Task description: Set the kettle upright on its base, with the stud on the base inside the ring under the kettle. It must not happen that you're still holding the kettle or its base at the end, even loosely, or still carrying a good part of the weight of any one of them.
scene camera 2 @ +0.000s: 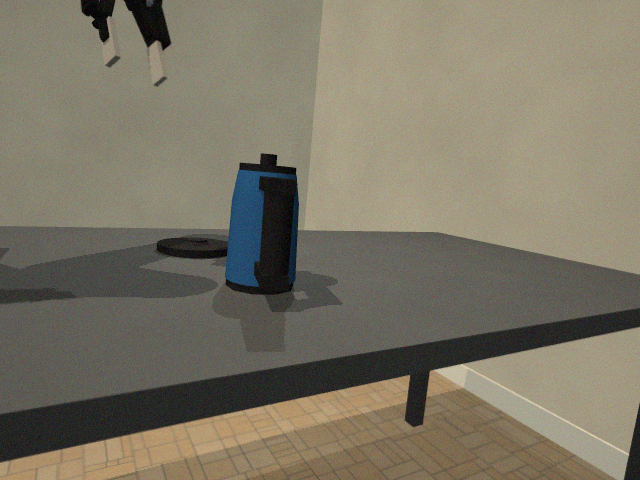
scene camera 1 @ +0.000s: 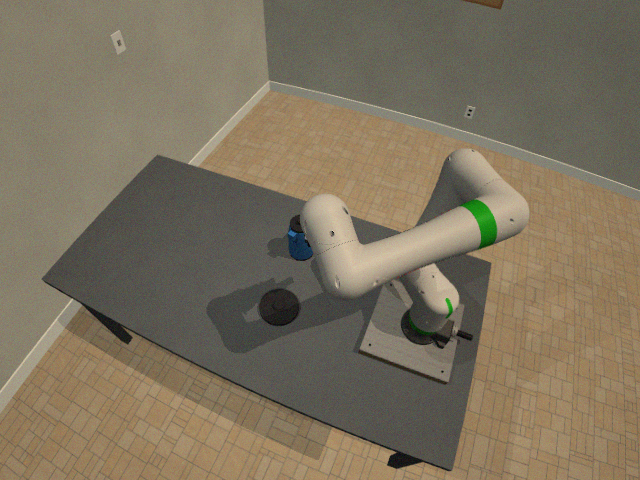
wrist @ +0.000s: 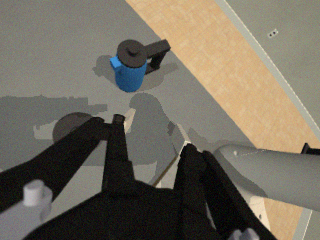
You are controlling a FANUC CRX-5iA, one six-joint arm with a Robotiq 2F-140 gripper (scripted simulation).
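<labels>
Blue kettle: visible in scene camera 2 [262, 246], and likewise in scene camera 1 and the wrist view. For the kettle, [scene camera 1: 298, 249] and [wrist: 121, 81] are the same spot.
</labels>
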